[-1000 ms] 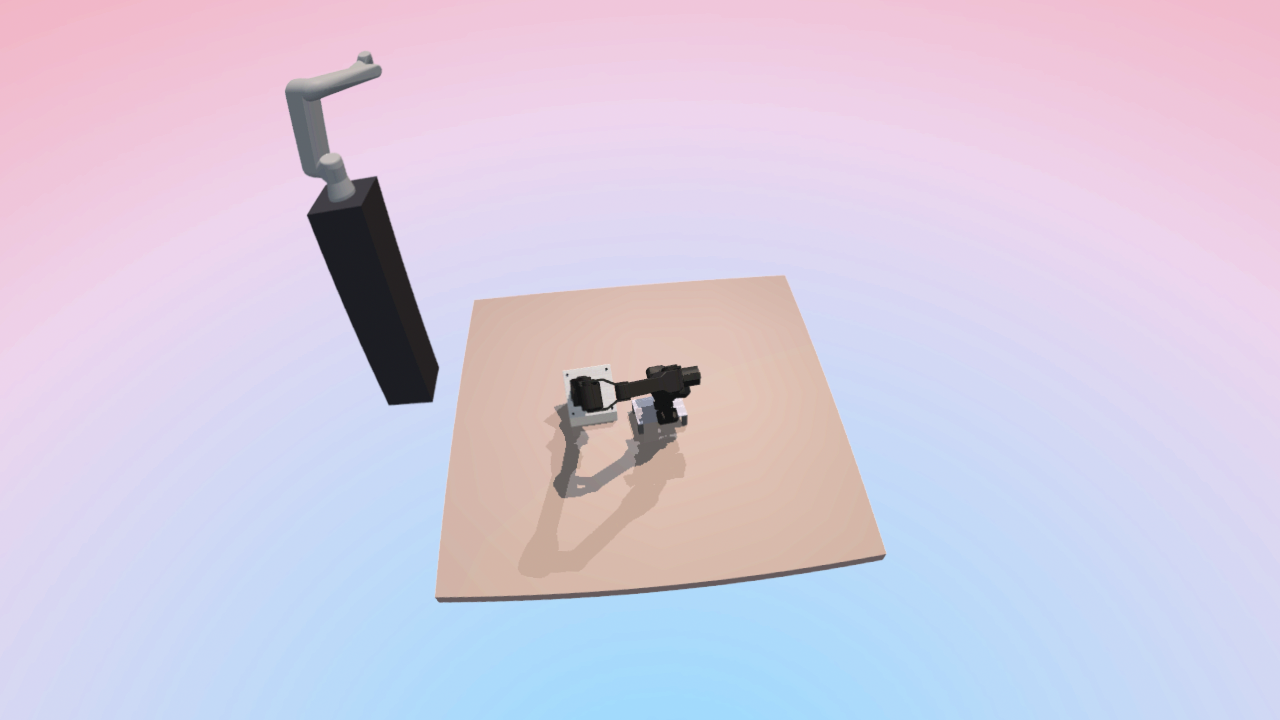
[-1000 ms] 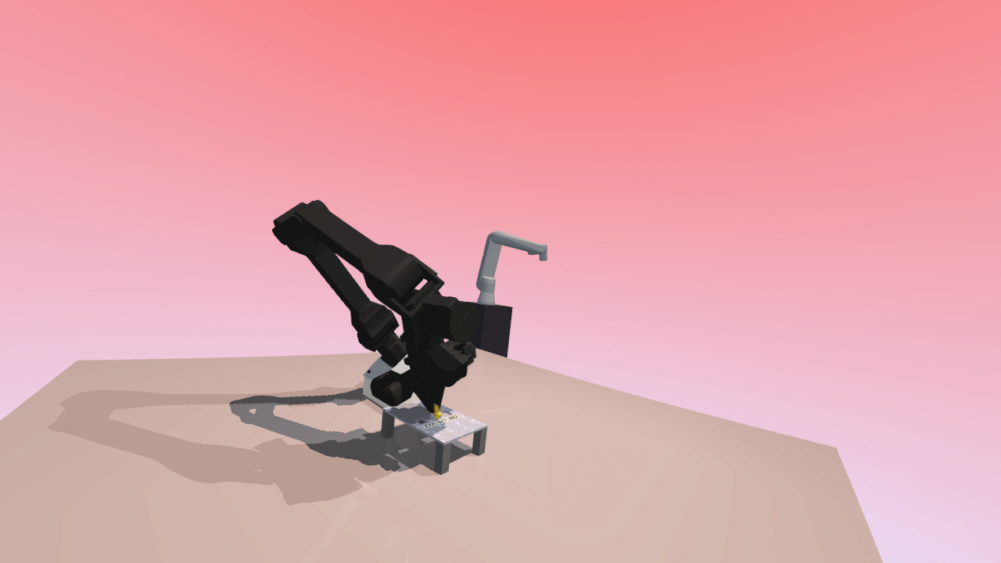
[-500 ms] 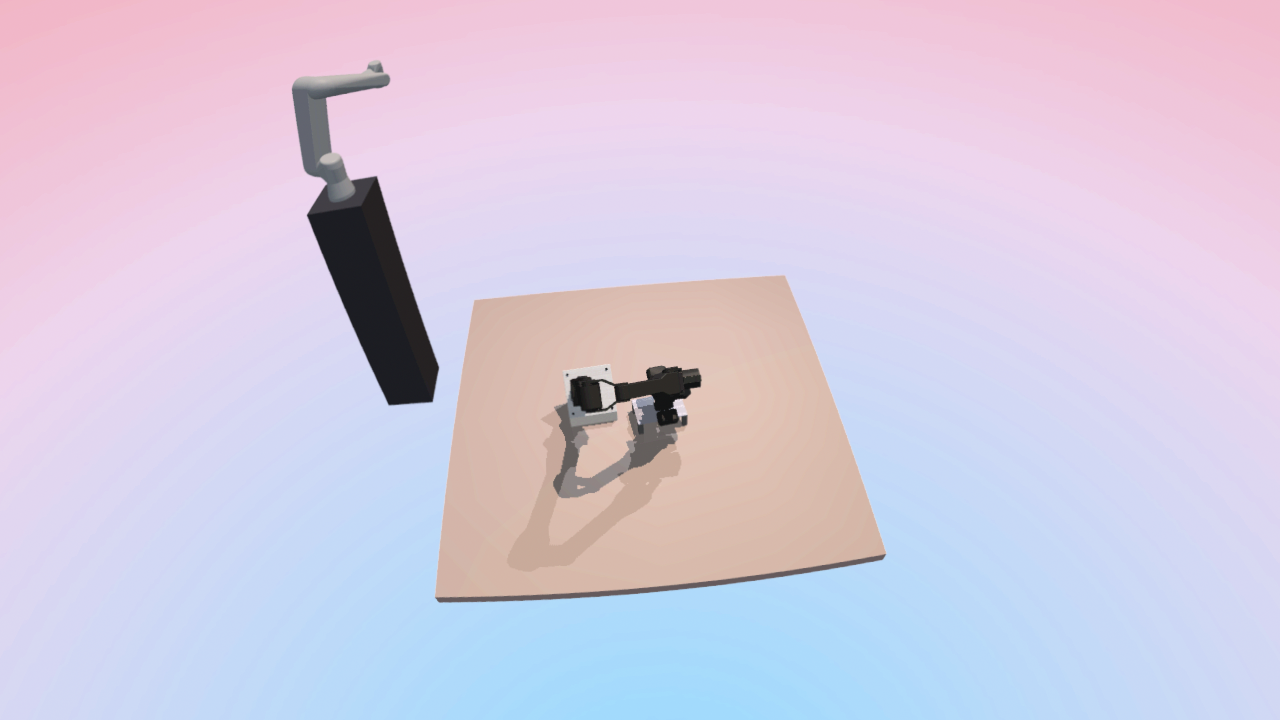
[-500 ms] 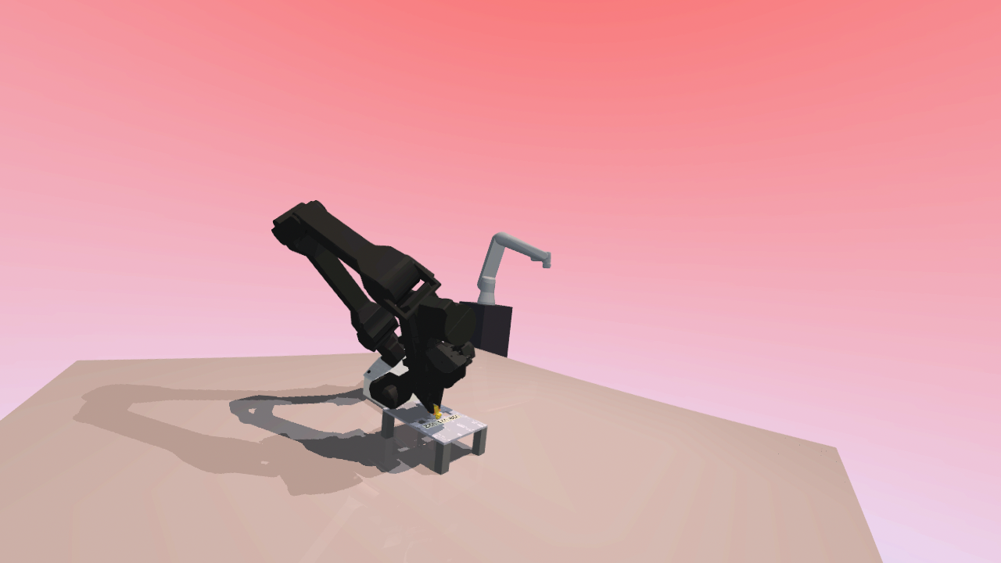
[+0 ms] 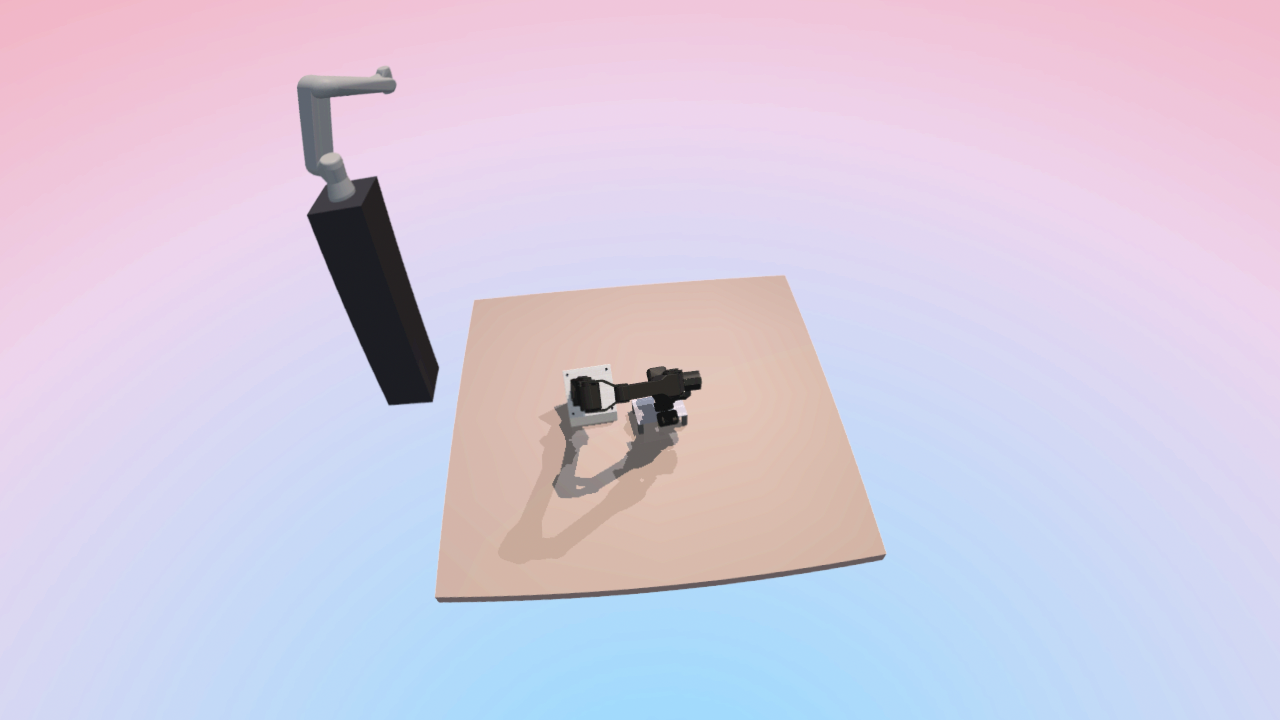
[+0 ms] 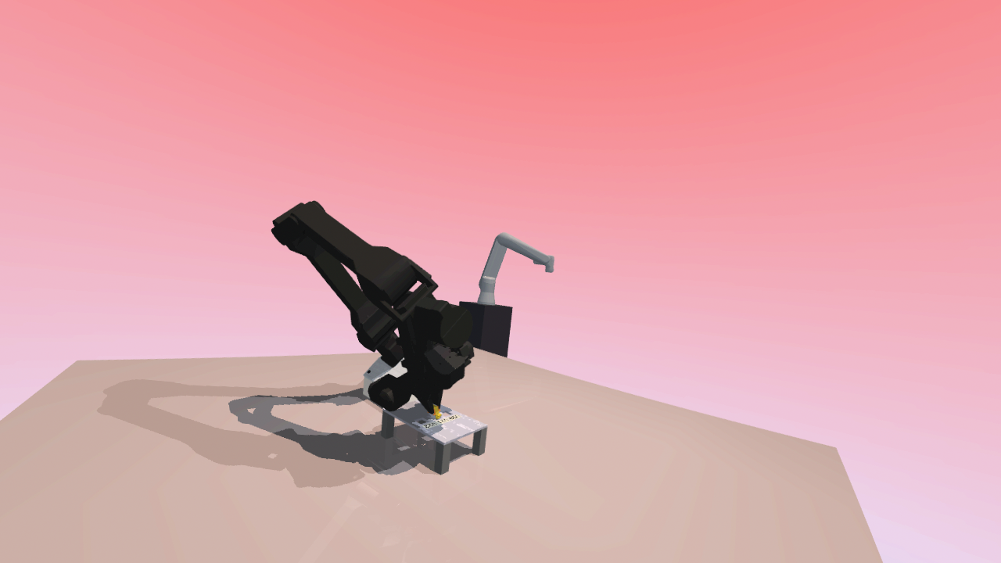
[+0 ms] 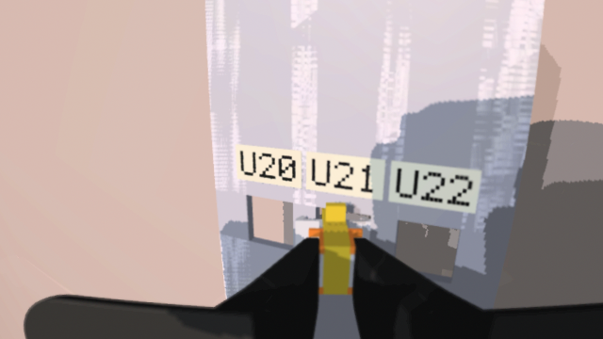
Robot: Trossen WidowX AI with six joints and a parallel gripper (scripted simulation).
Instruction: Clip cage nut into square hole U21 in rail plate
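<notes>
The cage nut is 10 mm below my gripper tip.
</notes>
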